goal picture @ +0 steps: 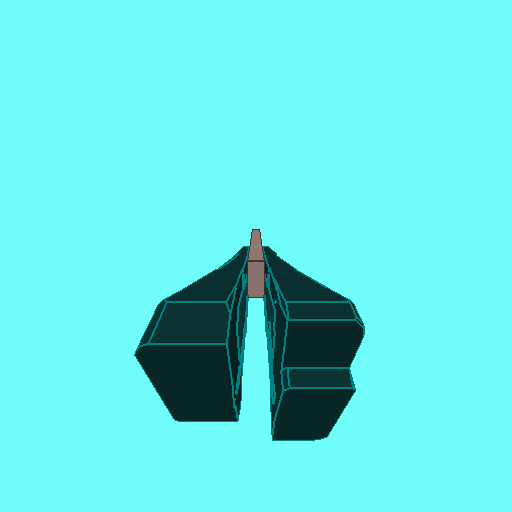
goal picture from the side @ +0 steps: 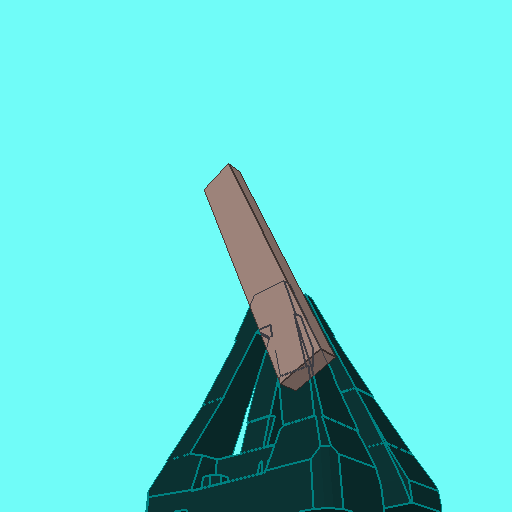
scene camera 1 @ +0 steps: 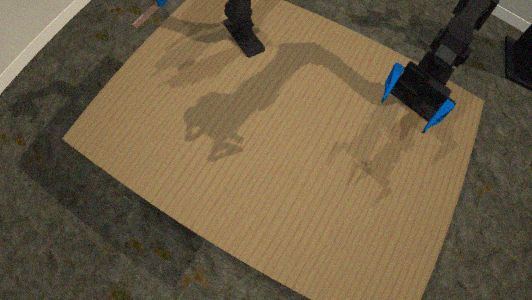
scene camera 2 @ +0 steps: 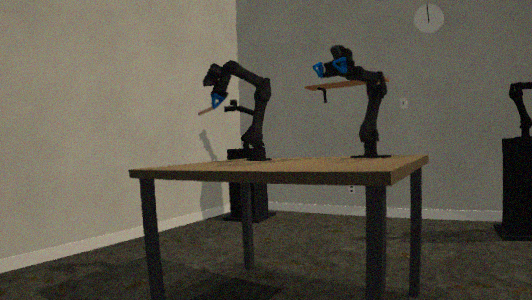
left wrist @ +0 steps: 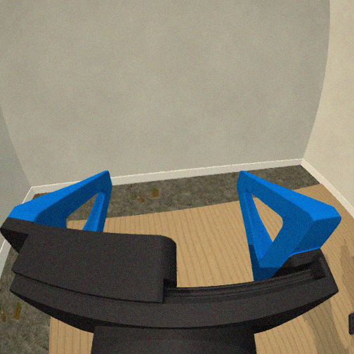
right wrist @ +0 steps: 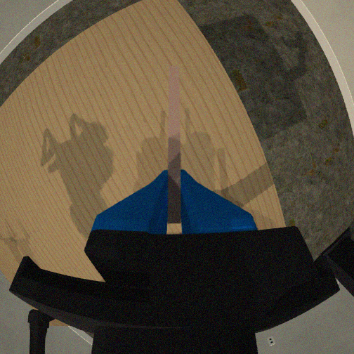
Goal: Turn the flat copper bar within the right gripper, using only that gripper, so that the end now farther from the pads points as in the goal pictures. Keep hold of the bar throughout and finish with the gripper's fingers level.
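Where they show: left gripper, between the fingertips: (scene camera 1: 403,116) (scene camera 2: 322,65); right gripper, between the fingertips: (scene camera 1: 159,5) (scene camera 2: 213,108); left arm's base, origin of its link: (scene camera 2: 370,157); right arm's base, origin of its link: (scene camera 1: 243,36) (scene camera 2: 258,160).
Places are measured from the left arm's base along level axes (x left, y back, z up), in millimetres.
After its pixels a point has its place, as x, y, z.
The flat copper bar (scene camera 1: 145,17) {-682, -486, 279} (scene camera 2: 204,111) {-683, -492, 277} (right wrist: 174,110) is held above the table's far left side. My right gripper (scene camera 2: 216,104) {-672, -438, 293} (right wrist: 173,177) is shut on the bar near one end; in scene camera 1 part of a blue finger shows at the top edge. In scene camera 2 the gripper points steeply down and the bar's longer part slopes left and slightly down from the pads. In the right wrist view the bar runs straight up the picture, edge-on. My left gripper (scene camera 1: 403,117) {1, -391, 402} (scene camera 2: 329,68) {1, -391, 402} (left wrist: 174,177) is open and empty, high above the table at the right.
The wooden table (scene camera 1: 280,200) {-124, -561, 0} (scene camera 2: 260,175) {-32, -746, -14} stands below both arms. In scene camera 2 a wall rises at the left, a brown shelf board (scene camera 2: 335,86) shows behind the left arm, and another arm stands on a black pedestal (scene camera 2: 517,185) at the far right.
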